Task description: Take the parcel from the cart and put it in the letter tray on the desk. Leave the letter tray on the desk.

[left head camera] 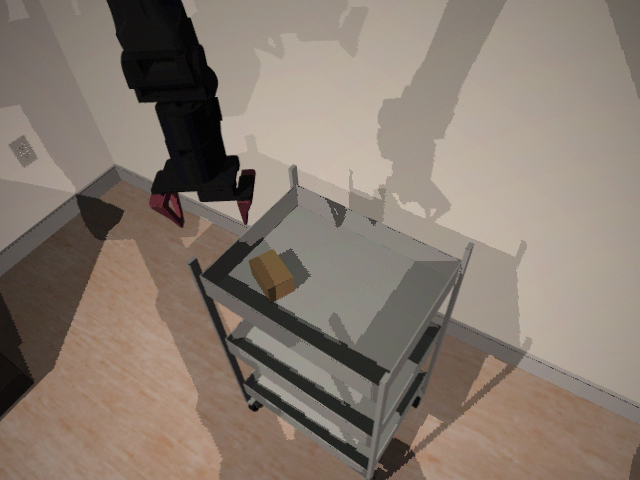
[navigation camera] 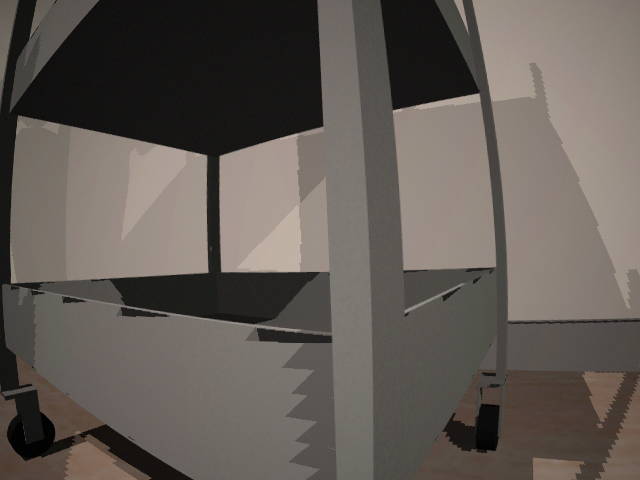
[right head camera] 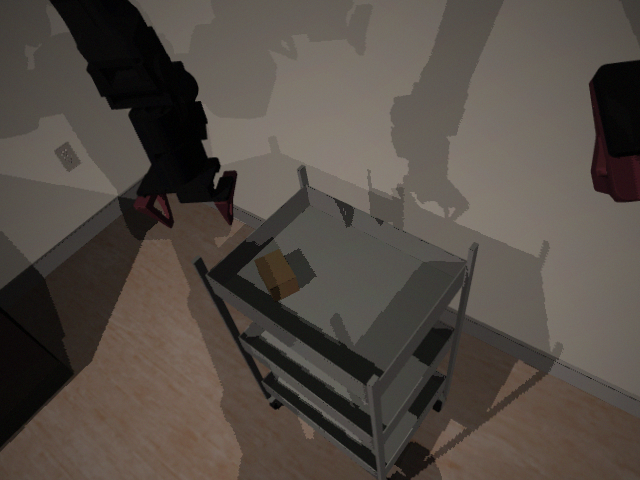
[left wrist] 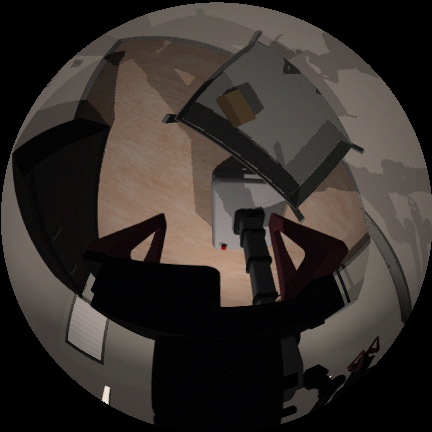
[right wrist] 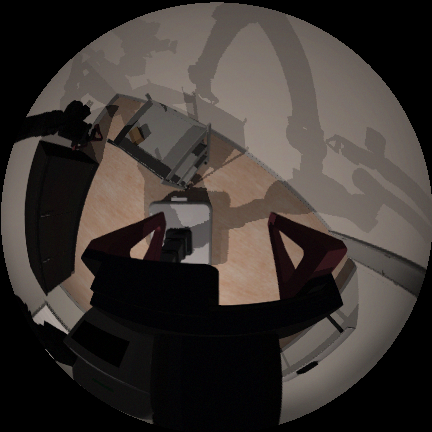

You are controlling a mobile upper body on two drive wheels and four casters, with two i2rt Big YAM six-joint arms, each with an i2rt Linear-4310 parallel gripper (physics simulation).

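Places are measured from the left arm's base along level axes (x ahead, y left, z up), in millimetres.
Pixels of known places: left gripper, fingertip midpoint: (left head camera: 214, 223) (right head camera: 201, 223) (left wrist: 217, 218) (right wrist: 93, 141); right gripper, fingertip midpoint: (right wrist: 216, 217).
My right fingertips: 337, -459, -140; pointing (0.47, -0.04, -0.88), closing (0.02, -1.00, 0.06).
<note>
Behind a point stands the place of what it marks, as x, y, z.
The brown box-shaped parcel (left head camera: 272, 276) {682, -46, -697} (right head camera: 277, 275) {684, -50, -697} (left wrist: 237, 108) {700, -44, -697} (right wrist: 136, 135) {691, -59, -697} lies in the top tray of the grey three-tier cart (left head camera: 378, 418) {413, -247, -783} (right head camera: 377, 423) {416, -252, -804} (right wrist: 209, 142) {689, -451, -884} (navigation camera: 351, 232) {414, -245, -1185}, near its left end. My left gripper (left head camera: 214, 224) {584, 4, -427} (right head camera: 201, 225) {584, 4, -427} (left wrist: 217, 218) {584, 4, -427} is open and empty. It hangs with fingers pointing down, up and left of the parcel in the left head camera view, apart from parcel and cart. My right gripper (right wrist: 216, 217) {337, -459, -140} is open and empty, away from the cart; part of it shows at the right edge of the right head camera view. I cannot make out the letter tray or identify the desk.
A dark cabinet-like piece of furniture with handles (left wrist: 60, 190) {499, 987, -815} (right wrist: 57, 210) {279, 1120, -884} stands left of the cart. A pale wall runs close behind the cart. My light grey base (left wrist: 227, 215) {50, -75, -1150} (right wrist: 200, 225) {134, -401, -1150} is close to the cart's front corner. The cart's corner posts rise above its top tray.
</note>
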